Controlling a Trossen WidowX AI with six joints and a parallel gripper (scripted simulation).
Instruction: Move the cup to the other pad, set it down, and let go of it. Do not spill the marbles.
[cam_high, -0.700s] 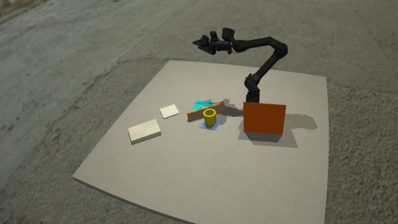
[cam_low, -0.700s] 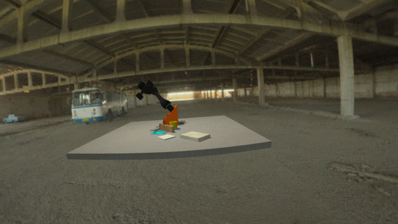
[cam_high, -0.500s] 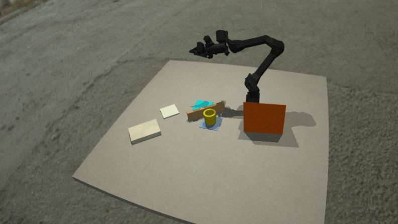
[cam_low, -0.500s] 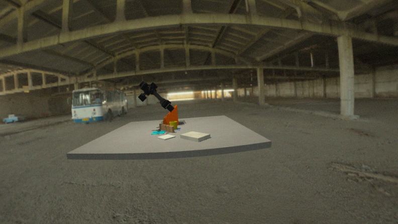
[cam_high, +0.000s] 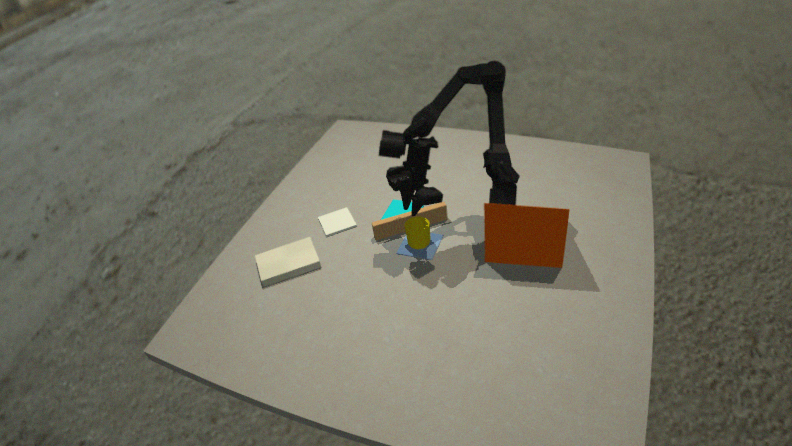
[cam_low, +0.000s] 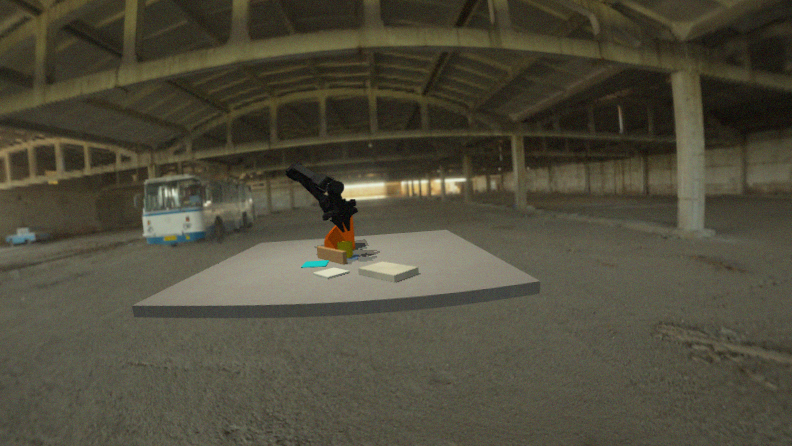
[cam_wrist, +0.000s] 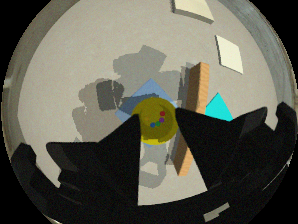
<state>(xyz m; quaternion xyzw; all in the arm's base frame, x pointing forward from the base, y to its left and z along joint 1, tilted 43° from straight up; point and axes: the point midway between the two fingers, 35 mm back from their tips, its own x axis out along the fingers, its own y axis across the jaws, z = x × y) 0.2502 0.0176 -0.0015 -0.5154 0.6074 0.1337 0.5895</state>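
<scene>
Right now my gripper tip is 90 mm above the yellow cup, 20 mm past it and 10 mm to the left of it. Also, from my gripper tip: cyan pad (140 mm to the right, 130 mm below, 80 mm ahead); blue pad (130 mm below, 20 mm behind, 10 mm to the right); wooden block (110 mm below, 80 mm to the right, 30 mm ahead).
</scene>
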